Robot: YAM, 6 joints.
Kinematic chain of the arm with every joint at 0, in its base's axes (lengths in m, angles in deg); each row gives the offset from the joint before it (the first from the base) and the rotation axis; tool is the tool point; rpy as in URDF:
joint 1: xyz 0 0 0.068 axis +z
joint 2: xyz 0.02 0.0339 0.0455 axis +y
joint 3: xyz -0.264 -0.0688 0 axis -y
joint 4: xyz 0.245 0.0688 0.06 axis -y
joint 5: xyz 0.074 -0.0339 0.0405 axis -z
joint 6: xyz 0.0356 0 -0.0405 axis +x
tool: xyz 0 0 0 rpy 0 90 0
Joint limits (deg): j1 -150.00..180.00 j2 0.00..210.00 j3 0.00..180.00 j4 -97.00..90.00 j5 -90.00..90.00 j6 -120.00..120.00
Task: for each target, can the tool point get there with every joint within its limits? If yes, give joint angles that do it. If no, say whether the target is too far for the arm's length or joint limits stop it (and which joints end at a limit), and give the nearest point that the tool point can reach.
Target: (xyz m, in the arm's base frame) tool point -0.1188 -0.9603 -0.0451
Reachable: no: too far | nearest point -0.0782 -0.6324 0.0102 | short by 0.335 m
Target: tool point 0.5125 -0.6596 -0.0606
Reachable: no: too far | nearest point 0.3878 -0.4991 -0.0172 | short by 0.208 m
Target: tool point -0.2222 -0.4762 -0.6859
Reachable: no: too far | nearest point -0.1638 -0.3510 -0.3527 | short by 0.361 m
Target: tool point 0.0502 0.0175 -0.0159
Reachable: yes | joints -21.16 174.05 29.15 -58.70 -75.28 -4.34
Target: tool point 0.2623 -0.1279 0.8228
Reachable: no: too far | nearest point 0.2193 -0.1069 0.6979 | short by 0.134 m
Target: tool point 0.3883 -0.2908 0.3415
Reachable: yes | joints -33.81 115.69 102.81 4.88 45.98 6.08
